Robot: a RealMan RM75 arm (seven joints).
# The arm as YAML. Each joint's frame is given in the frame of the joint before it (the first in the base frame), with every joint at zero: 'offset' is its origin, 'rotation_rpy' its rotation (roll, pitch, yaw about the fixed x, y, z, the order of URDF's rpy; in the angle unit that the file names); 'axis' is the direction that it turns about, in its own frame. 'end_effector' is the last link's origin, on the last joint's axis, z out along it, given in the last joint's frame.
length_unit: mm
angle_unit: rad
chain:
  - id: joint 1
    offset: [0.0, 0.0, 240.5]
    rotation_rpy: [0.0, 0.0, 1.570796]
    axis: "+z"
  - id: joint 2
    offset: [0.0, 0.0, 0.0]
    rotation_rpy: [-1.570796, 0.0, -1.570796]
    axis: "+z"
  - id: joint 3
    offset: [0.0, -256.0, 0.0]
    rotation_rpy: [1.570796, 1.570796, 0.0]
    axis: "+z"
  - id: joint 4
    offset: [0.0, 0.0, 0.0]
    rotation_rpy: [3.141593, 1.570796, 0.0]
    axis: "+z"
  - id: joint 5
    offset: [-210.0, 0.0, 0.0]
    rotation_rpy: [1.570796, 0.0, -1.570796]
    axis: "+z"
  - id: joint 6
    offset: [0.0, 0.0, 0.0]
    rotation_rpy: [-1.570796, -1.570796, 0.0]
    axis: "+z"
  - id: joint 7
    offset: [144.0, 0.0, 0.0]
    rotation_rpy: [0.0, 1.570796, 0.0]
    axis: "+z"
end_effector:
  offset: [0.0, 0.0, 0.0]
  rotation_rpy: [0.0, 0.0, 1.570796]
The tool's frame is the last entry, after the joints.
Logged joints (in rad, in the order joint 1, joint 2, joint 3, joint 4, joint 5, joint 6, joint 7), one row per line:
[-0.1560, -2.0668, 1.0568, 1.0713, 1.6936, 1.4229, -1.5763]
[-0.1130, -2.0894, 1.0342, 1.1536, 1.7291, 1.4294, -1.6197]
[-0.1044, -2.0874, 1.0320, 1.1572, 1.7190, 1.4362, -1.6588]
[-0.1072, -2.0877, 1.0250, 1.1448, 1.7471, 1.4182, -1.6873]
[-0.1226, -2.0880, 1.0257, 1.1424, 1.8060, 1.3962, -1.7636]
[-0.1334, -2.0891, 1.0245, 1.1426, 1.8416, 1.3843, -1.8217]
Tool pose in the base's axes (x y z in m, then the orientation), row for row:
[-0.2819, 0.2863, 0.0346, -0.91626, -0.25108, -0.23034, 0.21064]
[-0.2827, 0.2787, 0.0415, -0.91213, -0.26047, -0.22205, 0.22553]
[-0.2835, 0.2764, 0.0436, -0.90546, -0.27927, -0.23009, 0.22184]
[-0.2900, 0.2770, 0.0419, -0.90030, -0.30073, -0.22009, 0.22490]
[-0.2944, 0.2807, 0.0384, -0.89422, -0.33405, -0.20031, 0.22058]
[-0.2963, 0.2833, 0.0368, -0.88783, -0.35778, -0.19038, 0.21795]
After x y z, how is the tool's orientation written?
As a quaternion, x y z w.
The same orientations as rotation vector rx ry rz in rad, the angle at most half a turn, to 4 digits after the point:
[-2.5467, -0.6979, -0.6402]
[-2.5154, -0.7183, -0.6123]
[-2.5018, -0.7716, -0.6357]
[-2.4836, -0.8296, -0.6071]
[-2.4724, -0.9236, -0.5538]
[-2.4582, -0.9906, -0.5271]

